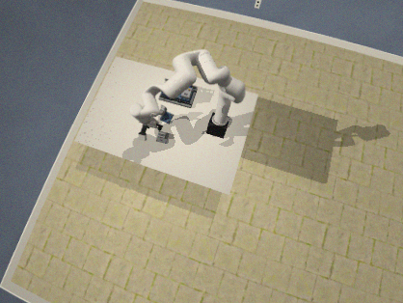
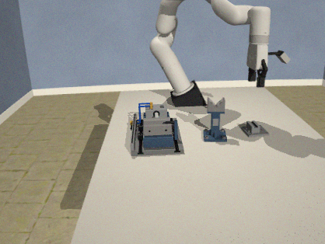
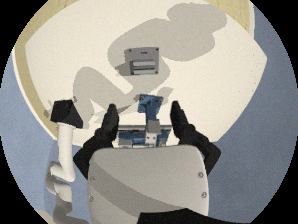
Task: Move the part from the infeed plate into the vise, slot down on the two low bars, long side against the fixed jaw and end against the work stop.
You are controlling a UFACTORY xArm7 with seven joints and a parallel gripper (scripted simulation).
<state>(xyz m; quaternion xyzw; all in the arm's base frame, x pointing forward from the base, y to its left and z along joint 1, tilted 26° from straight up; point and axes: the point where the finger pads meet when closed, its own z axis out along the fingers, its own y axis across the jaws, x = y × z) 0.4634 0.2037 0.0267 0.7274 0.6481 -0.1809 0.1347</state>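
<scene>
The part is 190 mm below my hand. The rest, counted from my hand: V-block post (170 mm to the right, 160 mm below); air cylinder (380 mm to the right, 150 mm behind, 140 mm below); infeed plate (210 mm below, 10 mm to the left).
</scene>
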